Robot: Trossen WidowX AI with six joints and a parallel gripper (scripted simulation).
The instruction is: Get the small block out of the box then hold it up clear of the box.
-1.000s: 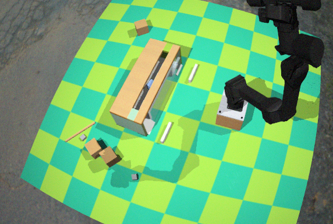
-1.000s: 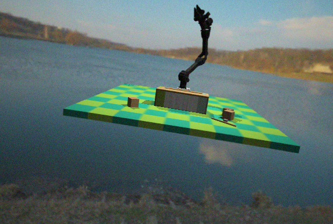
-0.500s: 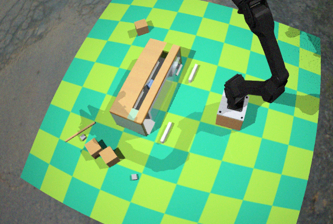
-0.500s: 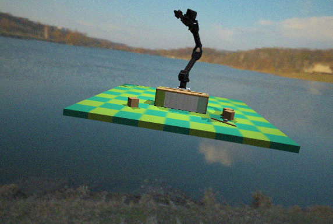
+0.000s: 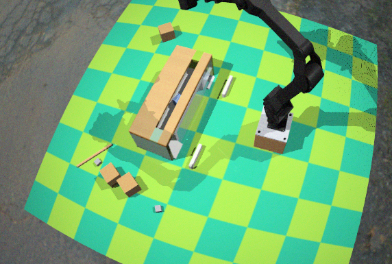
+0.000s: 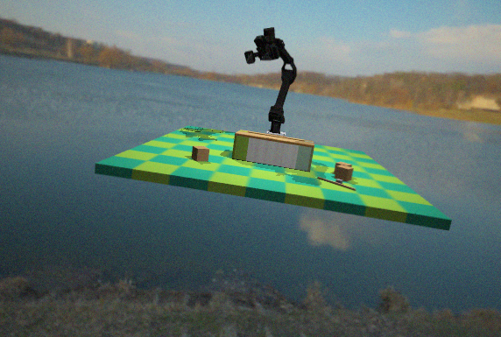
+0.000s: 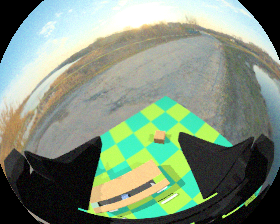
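The bluish block is 400 mm below my gripper tip, 170 mm to the left of it and 20 mm ahead of it. The rest, counted from my gripper tip: thin wooden stick: 480 mm below, 440 mm to the left, 290 mm ahead; long tan box: 420 mm below, 160 mm to the left.
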